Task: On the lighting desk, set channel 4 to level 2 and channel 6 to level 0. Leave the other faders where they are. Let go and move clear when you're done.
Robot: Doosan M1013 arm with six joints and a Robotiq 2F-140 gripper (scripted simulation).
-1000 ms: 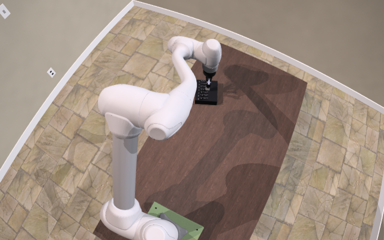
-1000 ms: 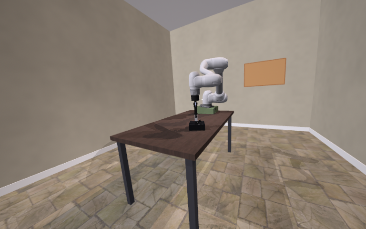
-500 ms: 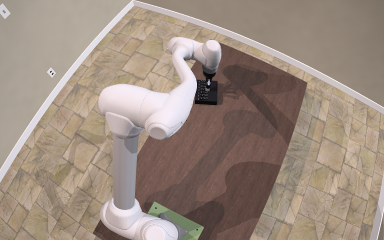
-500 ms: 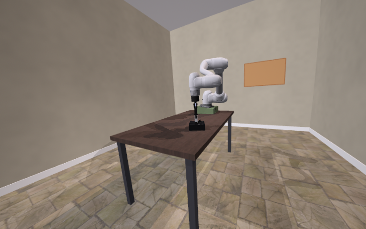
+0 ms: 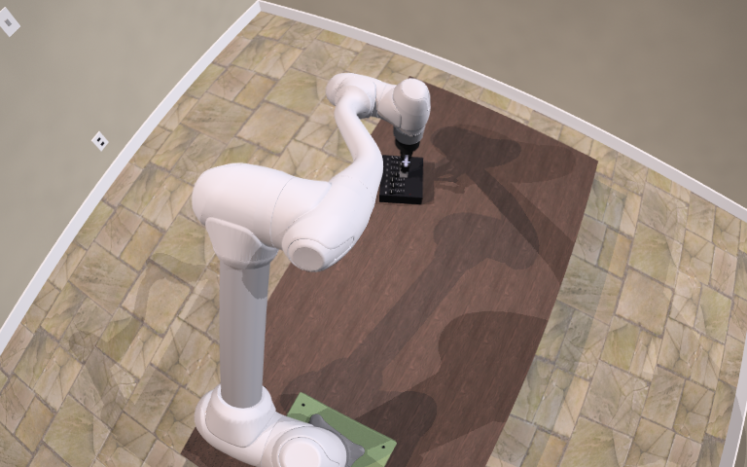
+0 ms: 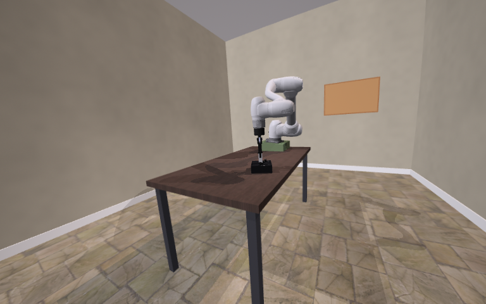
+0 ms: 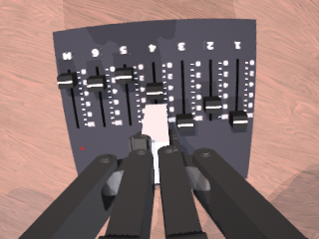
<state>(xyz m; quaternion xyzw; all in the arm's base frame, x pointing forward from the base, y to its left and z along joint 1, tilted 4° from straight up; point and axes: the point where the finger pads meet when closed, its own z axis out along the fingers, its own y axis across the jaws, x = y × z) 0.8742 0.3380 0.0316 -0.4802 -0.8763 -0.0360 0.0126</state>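
The channel 4 fader cap lies 1 cm behind my hand, 2 cm to the left of it and 3 cm below it. The rest, counted from my hand: channel 5 fader cap 4 cm behind, 2 cm to the left, 3 cm below; then channel 6 fader cap 6 cm behind, 3 cm below.
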